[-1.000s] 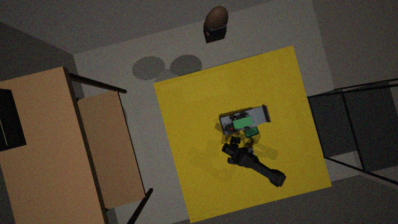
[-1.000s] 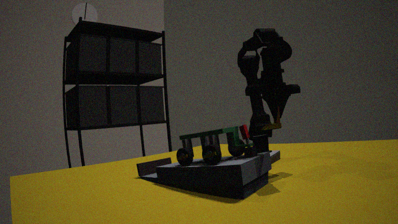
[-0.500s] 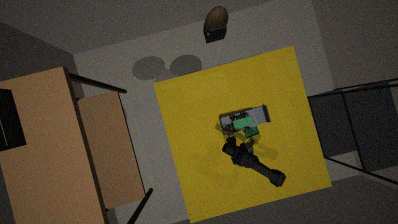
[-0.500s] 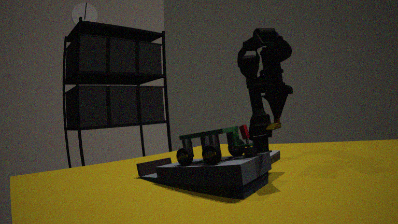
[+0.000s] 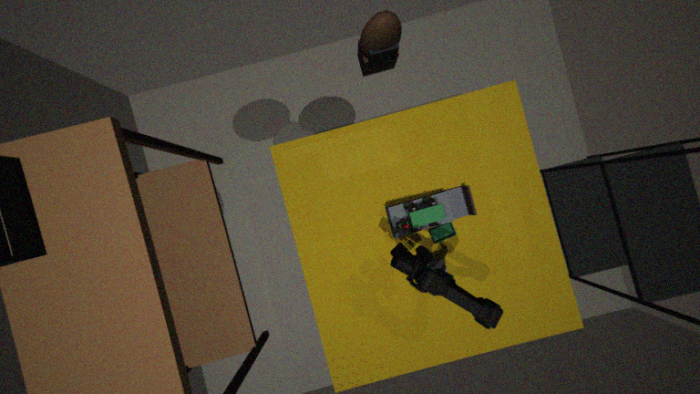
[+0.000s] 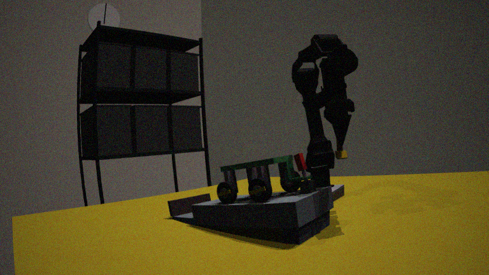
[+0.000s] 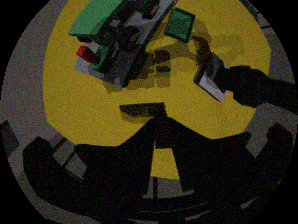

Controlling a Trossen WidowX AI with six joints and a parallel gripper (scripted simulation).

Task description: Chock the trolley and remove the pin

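The chock lies 20 mm ahead of my gripper tip, 10 mm to the left of it and 10 mm below it. The rest, counted from my gripper tip: trolley: 170 mm ahead, 110 mm to the right, 60 mm below; then low stop lip: 220 mm ahead, 370 mm to the right, 140 mm below; then red-headed stop pin: 140 mm ahead, 10 mm to the right, 40 mm below.
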